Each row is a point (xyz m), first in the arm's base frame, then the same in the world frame.
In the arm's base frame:
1: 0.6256 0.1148 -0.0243
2: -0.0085 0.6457 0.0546
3: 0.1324 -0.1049 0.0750
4: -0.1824 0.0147 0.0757
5: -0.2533 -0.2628 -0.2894
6: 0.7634 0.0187 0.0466
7: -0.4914 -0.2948 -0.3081
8: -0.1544 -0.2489 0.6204
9: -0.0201 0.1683 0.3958
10: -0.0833 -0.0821 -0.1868
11: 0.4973 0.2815 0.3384
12: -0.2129 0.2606 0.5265
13: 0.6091 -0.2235 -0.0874
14: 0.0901 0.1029 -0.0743
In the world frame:
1: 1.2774 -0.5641 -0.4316
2: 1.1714 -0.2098 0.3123
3: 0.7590 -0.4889 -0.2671
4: 0.6148 -0.3183 -0.0151
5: 0.4338 -0.0479 -0.3460
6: 1.2994 -0.7113 -0.5369
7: 0.2446 0.0651 -0.2486
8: 0.3687 -0.8671 0.0570
9: 0.7842 -0.6236 0.1596
10: 0.6619 -0.1631 -0.2637
11: 1.2408 -0.7736 -0.0703
12: 0.6880 -0.6256 0.3909
13: 1.0458 -0.5925 -0.6851
14: 0.8938 -0.2872 -0.1754

